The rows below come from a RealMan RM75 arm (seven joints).
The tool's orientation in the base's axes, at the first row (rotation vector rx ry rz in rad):
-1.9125 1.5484 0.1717
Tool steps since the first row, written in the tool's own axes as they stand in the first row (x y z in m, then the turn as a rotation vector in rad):
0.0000 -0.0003 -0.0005 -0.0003 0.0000 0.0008
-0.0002 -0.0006 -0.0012 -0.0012 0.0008 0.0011
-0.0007 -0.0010 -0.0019 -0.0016 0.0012 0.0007
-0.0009 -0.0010 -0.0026 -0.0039 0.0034 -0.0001
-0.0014 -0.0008 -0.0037 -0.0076 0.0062 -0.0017
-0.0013 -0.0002 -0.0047 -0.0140 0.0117 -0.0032
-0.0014 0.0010 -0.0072 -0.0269 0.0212 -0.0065
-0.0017 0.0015 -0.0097 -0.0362 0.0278 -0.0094
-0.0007 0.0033 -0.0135 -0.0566 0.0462 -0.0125
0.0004 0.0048 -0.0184 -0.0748 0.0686 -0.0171
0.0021 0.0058 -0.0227 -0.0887 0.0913 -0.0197
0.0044 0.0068 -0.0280 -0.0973 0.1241 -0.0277
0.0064 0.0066 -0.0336 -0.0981 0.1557 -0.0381
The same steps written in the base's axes. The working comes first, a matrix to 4 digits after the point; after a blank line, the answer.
The tool's axes in the first row as the columns of a matrix, in the base's axes (used below as rounded here):
0.2897 -0.9102 0.2961
-0.8232 -0.0791 0.5622
-0.4883 -0.4066 -0.7722

0.0001 -0.0003 0.0005 0.0001 0.0007 -0.0005
0.0001 -0.0005 0.0013 -0.0008 0.0015 -0.0006
0.0001 -0.0004 0.0022 -0.0013 0.0016 -0.0002
-0.0001 -0.0006 0.0029 -0.0043 0.0029 0.0006
-0.0008 -0.0009 0.0039 -0.0083 0.0048 0.0025
-0.0016 -0.0016 0.0043 -0.0157 0.0088 0.0046
-0.0034 -0.0030 0.0058 -0.0290 0.0168 0.0095
-0.0047 -0.0042 0.0077 -0.0386 0.0223 0.0136
-0.0072 -0.0073 0.0094 -0.0621 0.0359 0.0185
-0.0097 -0.0111 0.0121 -0.0892 0.0465 0.0218
-0.0114 -0.0149 0.0141 -0.1146 0.0547 0.0214
-0.0132 -0.0199 0.0167 -0.1493 0.0547 0.0184
-0.0141 -0.0247 0.0201 -0.1814 0.0470 0.0140

